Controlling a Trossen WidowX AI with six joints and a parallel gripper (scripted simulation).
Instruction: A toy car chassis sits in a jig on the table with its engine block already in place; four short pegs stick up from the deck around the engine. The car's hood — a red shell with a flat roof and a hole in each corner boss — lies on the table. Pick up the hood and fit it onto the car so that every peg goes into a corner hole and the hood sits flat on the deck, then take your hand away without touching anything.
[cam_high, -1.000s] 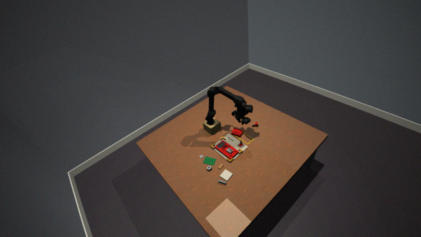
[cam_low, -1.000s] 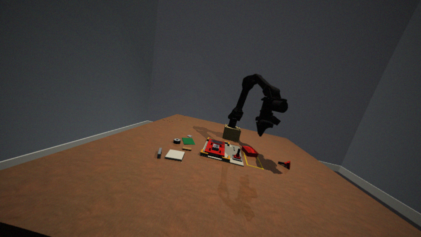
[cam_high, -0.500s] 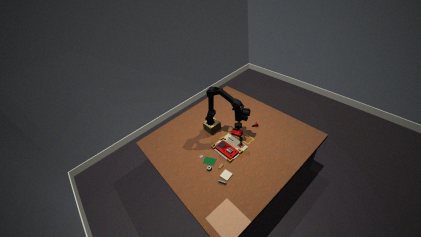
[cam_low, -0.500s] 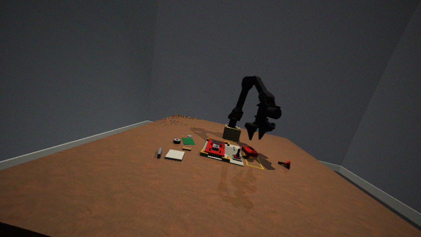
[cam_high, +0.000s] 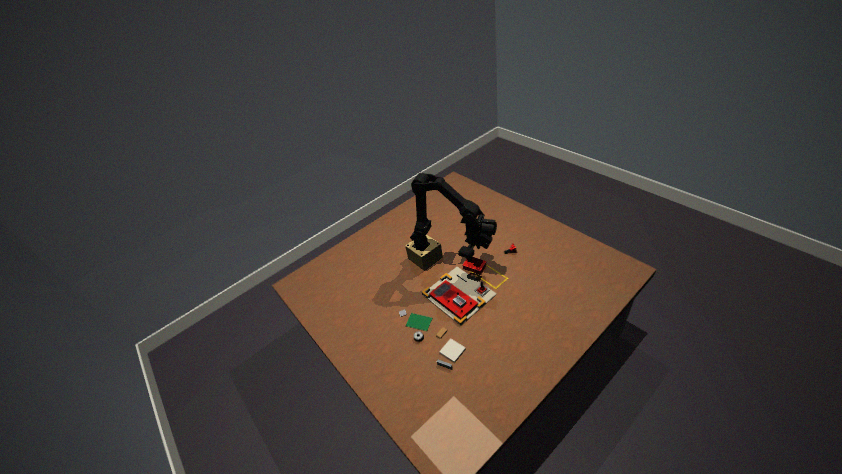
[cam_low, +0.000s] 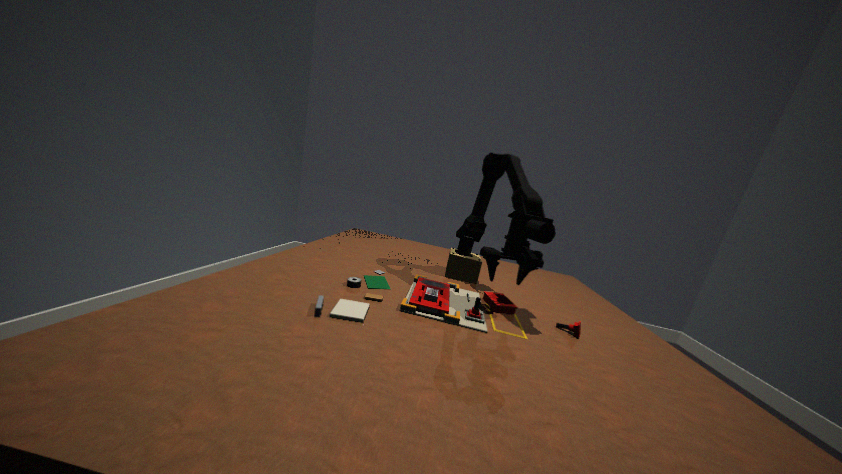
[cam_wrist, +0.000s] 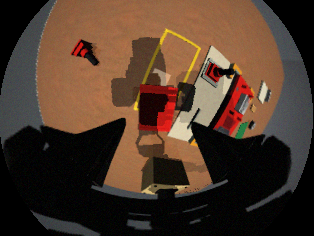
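The red hood lies 7 cm below my gripper tip. The rest, counted from my gripper tip: green board: 1 cm behind, 40 cm to the right, 8 cm below; white plate: 19 cm ahead, 42 cm to the right, 8 cm below; grey engine block: 8 cm ahead, 22 cm to the right, 6 cm below.
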